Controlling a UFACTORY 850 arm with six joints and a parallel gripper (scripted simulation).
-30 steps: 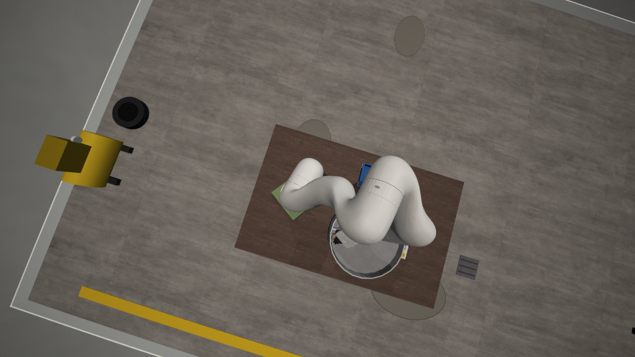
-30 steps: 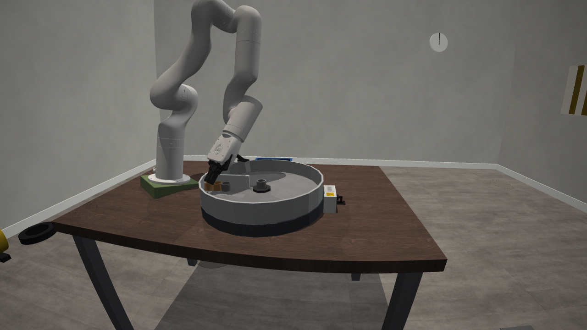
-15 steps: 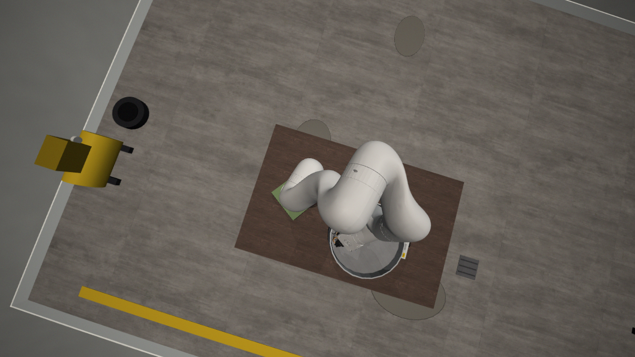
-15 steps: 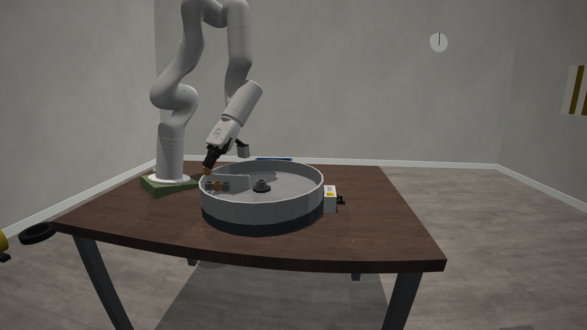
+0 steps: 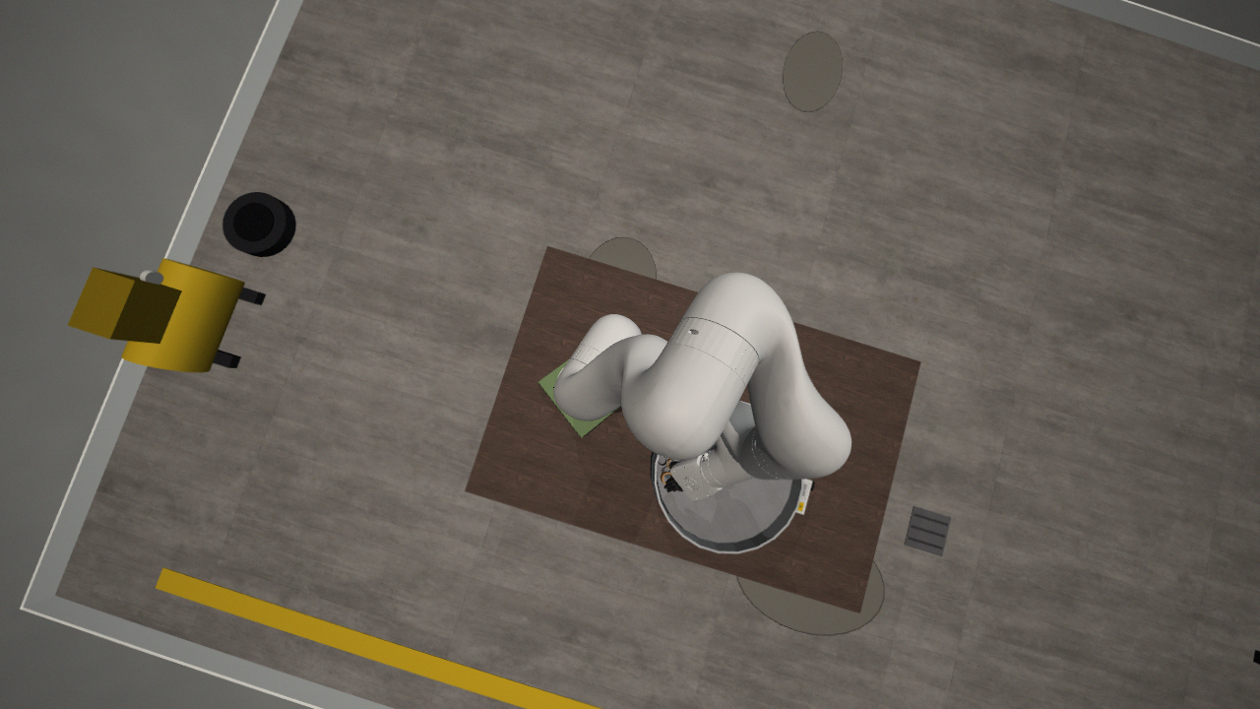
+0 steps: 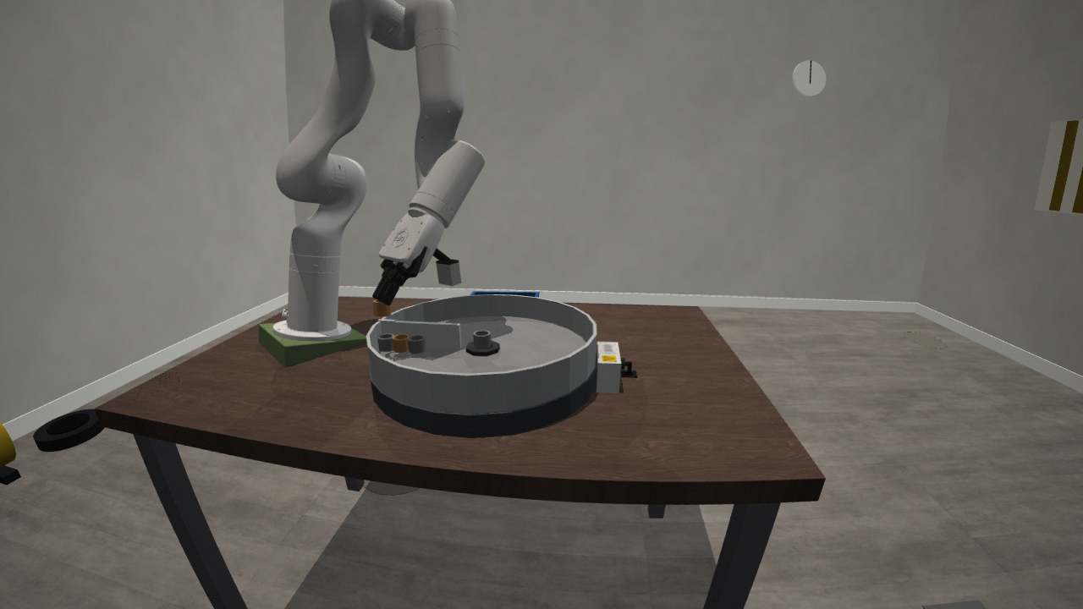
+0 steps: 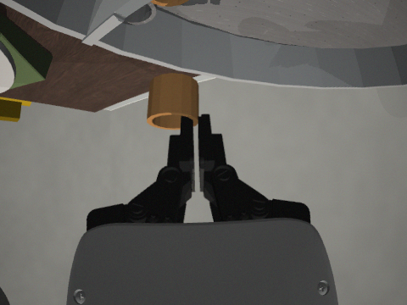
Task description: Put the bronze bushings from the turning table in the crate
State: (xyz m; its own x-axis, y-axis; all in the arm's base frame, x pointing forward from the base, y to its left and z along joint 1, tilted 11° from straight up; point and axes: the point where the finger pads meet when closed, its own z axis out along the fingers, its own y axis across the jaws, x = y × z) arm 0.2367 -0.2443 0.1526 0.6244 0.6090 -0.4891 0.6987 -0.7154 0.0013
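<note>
Now: the blue crate 210 mm ahead of my hand, 370 mm to the left of it and 150 mm below it. From my hand the other things lie so: grey turning table 170 mm ahead, 20 mm to the left, 120 mm below.
</note>
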